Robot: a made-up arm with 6 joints. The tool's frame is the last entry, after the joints.
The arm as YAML. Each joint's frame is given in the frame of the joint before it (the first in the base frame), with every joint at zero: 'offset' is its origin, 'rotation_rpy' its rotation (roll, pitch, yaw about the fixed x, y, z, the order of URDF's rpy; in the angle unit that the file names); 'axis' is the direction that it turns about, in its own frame. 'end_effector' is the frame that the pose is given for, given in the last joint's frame.
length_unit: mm
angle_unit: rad
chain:
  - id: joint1
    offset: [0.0, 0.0, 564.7]
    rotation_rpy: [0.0, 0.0, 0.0]
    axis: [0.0, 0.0, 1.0]
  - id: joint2
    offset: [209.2, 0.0, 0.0]
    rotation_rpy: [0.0, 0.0, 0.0]
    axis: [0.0, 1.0, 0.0]
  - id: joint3
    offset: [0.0, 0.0, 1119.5]
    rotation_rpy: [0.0, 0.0, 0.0]
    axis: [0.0, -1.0, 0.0]
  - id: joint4
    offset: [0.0, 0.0, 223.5]
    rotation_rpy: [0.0, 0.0, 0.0]
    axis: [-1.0, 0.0, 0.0]
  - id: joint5
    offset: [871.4, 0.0, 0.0]
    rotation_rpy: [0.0, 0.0, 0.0]
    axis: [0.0, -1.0, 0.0]
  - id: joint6
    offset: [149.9, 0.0, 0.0]
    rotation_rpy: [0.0, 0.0, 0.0]
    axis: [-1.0, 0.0, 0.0]
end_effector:
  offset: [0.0, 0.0, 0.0]
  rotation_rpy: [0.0, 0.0, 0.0]
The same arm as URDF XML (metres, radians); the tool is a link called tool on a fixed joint. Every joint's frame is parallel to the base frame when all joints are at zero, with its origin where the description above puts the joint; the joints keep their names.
<robot name="arm">
  <joint name="tool_fixed" type="fixed">
    <parent link="link6"/>
    <child link="tool"/>
    <origin xyz="0.0000 0.0000 0.0000"/>
  </joint>
  <joint name="joint6" type="continuous">
    <parent link="link5"/>
    <child link="link6"/>
    <origin xyz="0.1499 0.0000 0.0000"/>
    <axis xyz="-1 0 0"/>
  </joint>
  <joint name="joint5" type="continuous">
    <parent link="link4"/>
    <child link="link5"/>
    <origin xyz="0.8714 0.0000 0.0000"/>
    <axis xyz="0 -1 0"/>
  </joint>
  <joint name="joint4" type="continuous">
    <parent link="link3"/>
    <child link="link4"/>
    <origin xyz="0.0000 0.0000 0.2235"/>
    <axis xyz="-1 0 0"/>
  </joint>
  <joint name="joint3" type="continuous">
    <parent link="link2"/>
    <child link="link3"/>
    <origin xyz="0.0000 0.0000 1.1195"/>
    <axis xyz="0 -1 0"/>
  </joint>
  <joint name="joint2" type="continuous">
    <parent link="link1"/>
    <child link="link2"/>
    <origin xyz="0.2092 0.0000 0.0000"/>
    <axis xyz="0 1 0"/>
  </joint>
  <joint name="joint1" type="continuous">
    <parent link="base"/>
    <child link="link1"/>
    <origin xyz="0.0000 0.0000 0.5647"/>
    <axis xyz="0 0 1"/>
  </joint>
  <link name="base"/>
  <link name="link1"/>
  <link name="link2"/>
  <link name="link3"/>
  <link name="link4"/>
  <link name="link5"/>
  <link name="link6"/>
  <link name="tool"/>
</robot>

